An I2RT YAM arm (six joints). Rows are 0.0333 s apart.
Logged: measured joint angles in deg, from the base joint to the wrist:
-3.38, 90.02, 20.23, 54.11, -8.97, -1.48
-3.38, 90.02, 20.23, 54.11, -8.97, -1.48
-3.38, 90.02, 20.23, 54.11, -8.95, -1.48
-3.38, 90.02, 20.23, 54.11, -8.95, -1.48
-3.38, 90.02, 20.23, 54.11, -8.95, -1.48
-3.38, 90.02, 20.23, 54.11, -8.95, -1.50
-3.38, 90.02, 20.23, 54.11, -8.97, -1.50
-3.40, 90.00, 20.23, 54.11, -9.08, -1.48
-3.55, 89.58, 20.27, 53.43, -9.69, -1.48
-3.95, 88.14, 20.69, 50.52, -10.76, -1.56
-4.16, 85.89, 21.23, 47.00, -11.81, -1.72
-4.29, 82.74, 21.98, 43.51, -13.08, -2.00
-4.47, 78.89, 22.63, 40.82, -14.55, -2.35
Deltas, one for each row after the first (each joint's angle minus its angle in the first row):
0.00, 0.00, 0.00, 0.00, 0.00, 0.00
0.00, 0.00, 0.00, 0.00, 0.02, 0.00
0.00, 0.00, 0.00, 0.00, 0.02, 0.00
0.00, 0.00, 0.00, 0.00, 0.02, 0.00
0.00, 0.00, 0.00, 0.00, 0.02, -0.02
0.00, 0.00, 0.00, 0.00, 0.00, -0.02
-0.02, -0.02, 0.00, 0.00, -0.11, 0.00
-0.17, -0.44, 0.04, -0.68, -0.72, 0.00
-0.57, -1.88, 0.46, -3.59, -1.79, -0.08
-0.78, -4.13, 1.00, -7.11, -2.84, -0.24
-0.91, -7.28, 1.75, -10.60, -4.11, -0.52
-1.09, -11.13, 2.40, -13.29, -5.58, -0.87

